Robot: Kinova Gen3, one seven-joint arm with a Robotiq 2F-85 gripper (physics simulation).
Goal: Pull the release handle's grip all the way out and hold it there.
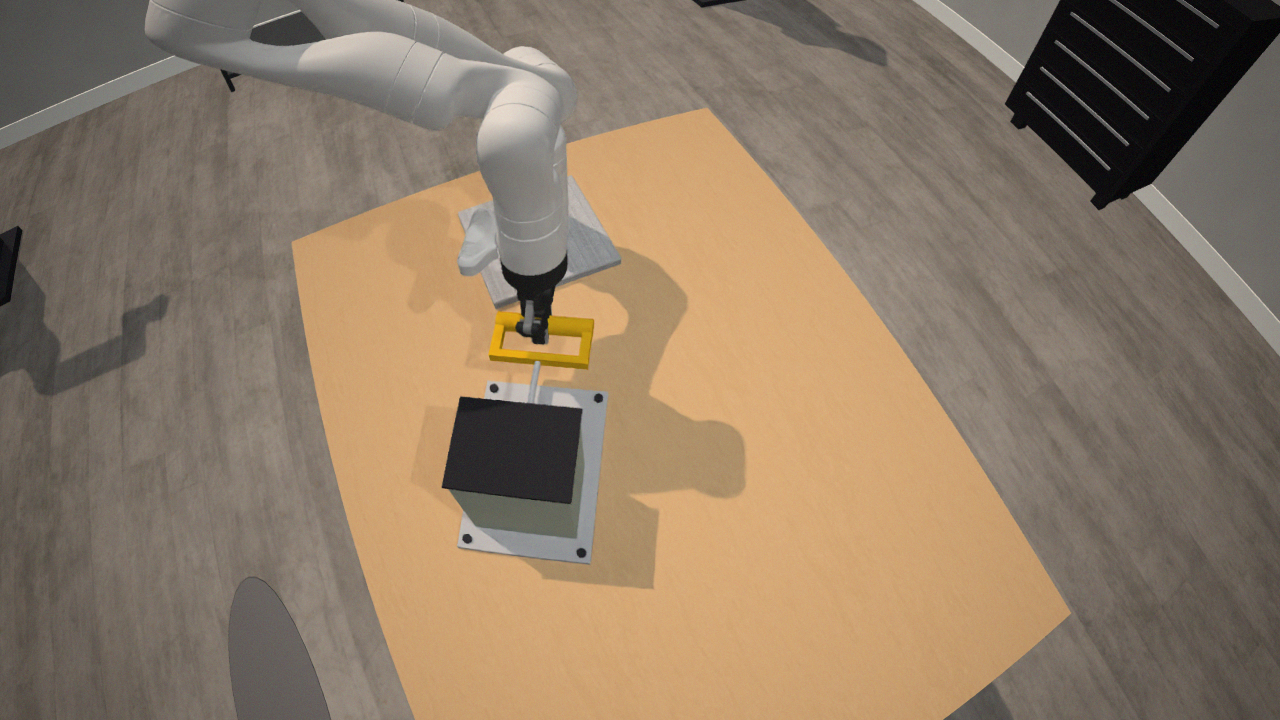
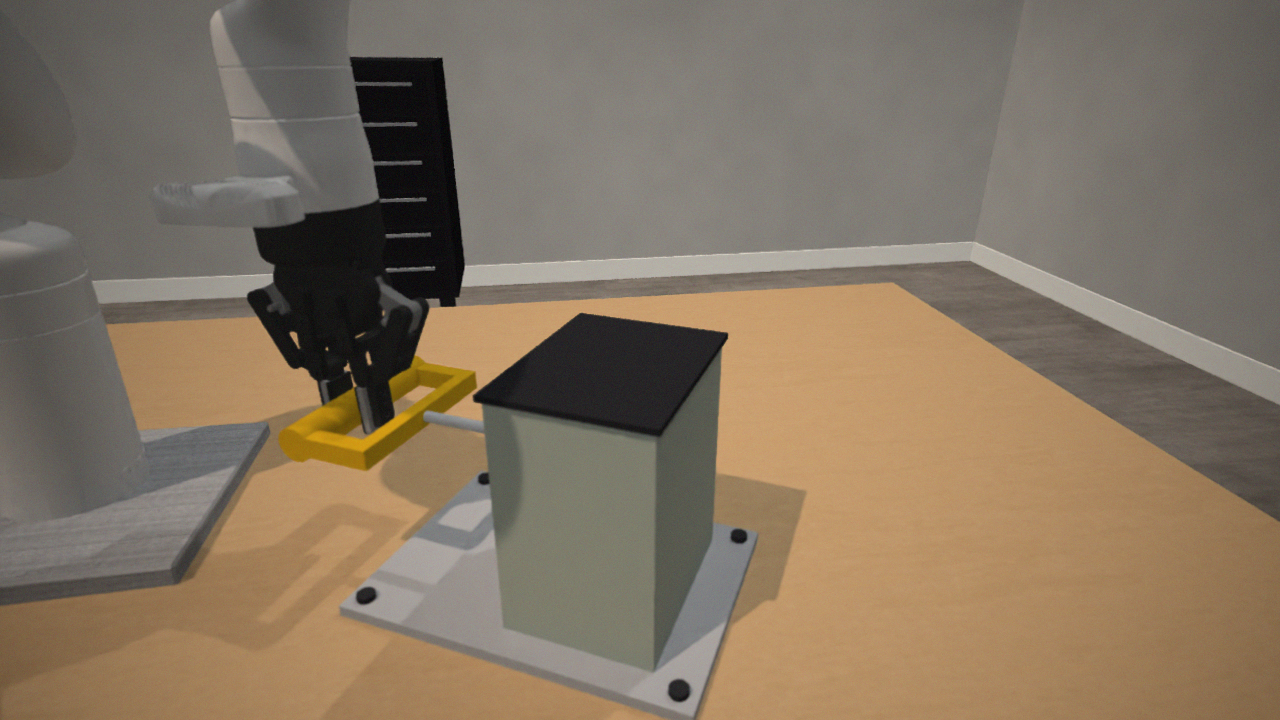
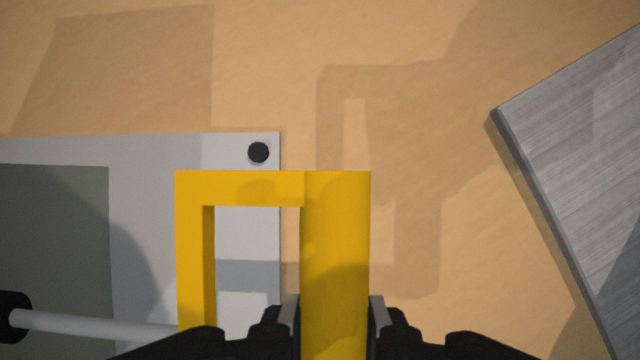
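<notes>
The yellow rectangular grip [image 1: 572, 325] [image 2: 313, 431] [image 3: 335, 240] is level above the table, well out from the pale green box [image 2: 581, 528] [image 3: 50, 225] with a black top [image 1: 514, 449]. A thin grey rod [image 1: 535, 383] [image 2: 454, 420] [image 3: 95, 324] joins the grip to the box, and a long stretch of it shows. My gripper [image 1: 535, 333] [image 2: 355, 404] [image 3: 333, 318] points down and is shut on the grip's thick round bar, the side farthest from the box. One finger is inside the frame's opening, the other outside it. The rod's inner end is hidden in the box.
The box stands on a grey plate [image 1: 593, 488] [image 2: 429, 608] [image 3: 150, 150] with black bolts at its corners. The arm's grey base board [image 1: 595, 237] [image 2: 98, 555] [image 3: 590, 175] lies close beyond the grip. A black drawer cabinet [image 1: 1118, 98] [image 2: 434, 179] stands off the table.
</notes>
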